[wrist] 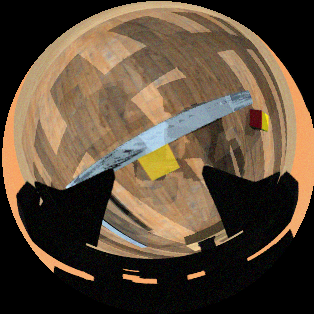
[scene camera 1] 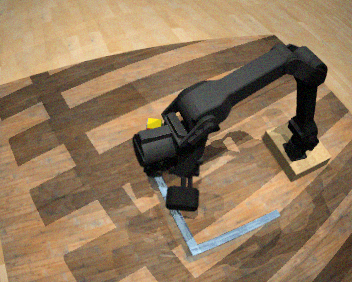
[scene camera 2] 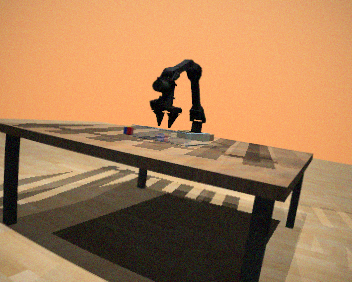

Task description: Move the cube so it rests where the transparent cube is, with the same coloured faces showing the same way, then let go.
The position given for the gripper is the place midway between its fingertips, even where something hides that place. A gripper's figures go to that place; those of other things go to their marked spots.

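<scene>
Gripper (wrist: 158, 171), 10 cm from the lens. Transparent cube (wrist: 160, 161), 13 cm from the lens.
</scene>
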